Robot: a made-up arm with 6 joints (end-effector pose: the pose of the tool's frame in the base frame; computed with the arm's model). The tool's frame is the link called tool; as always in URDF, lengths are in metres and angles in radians. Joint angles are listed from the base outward.
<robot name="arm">
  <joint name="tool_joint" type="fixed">
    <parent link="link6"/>
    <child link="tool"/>
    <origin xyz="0.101 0.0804 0.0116" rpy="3.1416 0 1.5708"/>
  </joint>
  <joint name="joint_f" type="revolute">
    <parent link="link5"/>
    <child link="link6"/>
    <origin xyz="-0.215 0.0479 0.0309" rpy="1.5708 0 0"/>
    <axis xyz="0 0 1"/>
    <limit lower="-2.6" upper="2.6" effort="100" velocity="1.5"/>
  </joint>
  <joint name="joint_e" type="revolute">
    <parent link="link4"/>
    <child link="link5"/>
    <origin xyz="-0.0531 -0.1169 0.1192" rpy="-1.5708 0 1.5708"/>
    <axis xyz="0 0 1"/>
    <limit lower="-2.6" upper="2.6" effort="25" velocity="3"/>
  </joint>
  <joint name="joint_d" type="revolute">
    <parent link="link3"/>
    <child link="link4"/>
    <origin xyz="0.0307 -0.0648 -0.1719" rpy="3.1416 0 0"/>
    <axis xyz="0 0 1"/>
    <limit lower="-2.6" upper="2.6" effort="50" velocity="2.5"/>
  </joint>
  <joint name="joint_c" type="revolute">
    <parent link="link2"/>
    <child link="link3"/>
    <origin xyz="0.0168 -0.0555 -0.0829" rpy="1.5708 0 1.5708"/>
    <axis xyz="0 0 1"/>
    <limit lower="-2.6" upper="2.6" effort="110" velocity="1.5"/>
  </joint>
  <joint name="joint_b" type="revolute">
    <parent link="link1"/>
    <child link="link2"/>
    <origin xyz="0.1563 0.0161 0.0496" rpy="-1.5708 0 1.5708"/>
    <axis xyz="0 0 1"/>
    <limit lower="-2.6" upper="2.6" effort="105" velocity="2.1"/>
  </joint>
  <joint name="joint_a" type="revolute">
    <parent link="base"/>
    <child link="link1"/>
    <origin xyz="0 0 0.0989" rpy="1.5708 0 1.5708"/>
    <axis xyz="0 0 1"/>
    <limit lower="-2.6" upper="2.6" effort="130" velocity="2.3"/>
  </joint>
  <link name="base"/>
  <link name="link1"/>
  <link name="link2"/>
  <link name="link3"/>
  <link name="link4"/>
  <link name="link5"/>
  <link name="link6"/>
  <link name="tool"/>
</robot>
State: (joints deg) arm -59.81 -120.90 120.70 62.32 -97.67 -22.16
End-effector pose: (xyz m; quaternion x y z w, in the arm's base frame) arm -0.1828 0.1198 -0.1162 -0.2100 0.6936 0.5612 0.3998
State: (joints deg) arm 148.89 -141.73 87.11 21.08 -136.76 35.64
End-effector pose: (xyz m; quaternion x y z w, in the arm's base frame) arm -0.0904 -0.4259 0.2019 0.7412 -0.5381 0.2532 0.3114
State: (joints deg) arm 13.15 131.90 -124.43 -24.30 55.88 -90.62
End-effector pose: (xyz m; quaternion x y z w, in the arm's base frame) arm 0.3824 0.2332 0.3522 -0.0410 0.9795 0.1833 0.0724
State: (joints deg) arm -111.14 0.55 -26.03 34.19 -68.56 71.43
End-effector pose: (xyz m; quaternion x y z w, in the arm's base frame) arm 0.0538 -0.0195 0.0589 0.5938 0.6560 0.3810 0.2682
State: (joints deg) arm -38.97 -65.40 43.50 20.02 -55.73 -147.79
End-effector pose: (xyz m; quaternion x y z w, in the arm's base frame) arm 0.0316 0.0019 0.0420 -0.3313 -0.6489 -0.6824 0.0595
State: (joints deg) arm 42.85 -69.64 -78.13 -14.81 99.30 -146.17
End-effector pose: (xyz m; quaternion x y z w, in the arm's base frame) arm -0.4498 0.3077 0.1603 0.3788 -0.4741 0.3107 0.7316
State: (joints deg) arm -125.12 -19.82 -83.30 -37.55 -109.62 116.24
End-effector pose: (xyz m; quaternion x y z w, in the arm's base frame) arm 0.2784 -0.1454 -0.0405 0.4990 0.6026 -0.1931 0.5921
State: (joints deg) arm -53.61 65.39 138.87 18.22 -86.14 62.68
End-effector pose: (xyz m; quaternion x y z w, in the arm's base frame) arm 0.0840 0.2486 -0.2157 -0.2320 -0.6816 0.6902 0.0722
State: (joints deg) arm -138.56 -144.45 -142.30 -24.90 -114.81 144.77
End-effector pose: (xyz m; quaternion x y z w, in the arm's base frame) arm -0.0493 -0.1377 0.0872 0.3017 -0.4723 -0.6042 0.5665
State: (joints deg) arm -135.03 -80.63 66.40 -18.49 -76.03 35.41
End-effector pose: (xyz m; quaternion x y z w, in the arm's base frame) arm -0.0201 -0.3940 -0.1195 -0.8313 0.4368 0.1206 0.3220
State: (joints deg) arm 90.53 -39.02 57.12 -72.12 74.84 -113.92
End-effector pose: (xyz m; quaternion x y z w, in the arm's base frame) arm -0.0999 0.4271 0.4461 -0.2609 0.3542 -0.2629 0.8587
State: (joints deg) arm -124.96 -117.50 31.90 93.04 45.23 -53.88
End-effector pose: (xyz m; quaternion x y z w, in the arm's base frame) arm -0.1534 0.1719 -0.1857 -0.6433 0.1027 -0.6448 0.3997
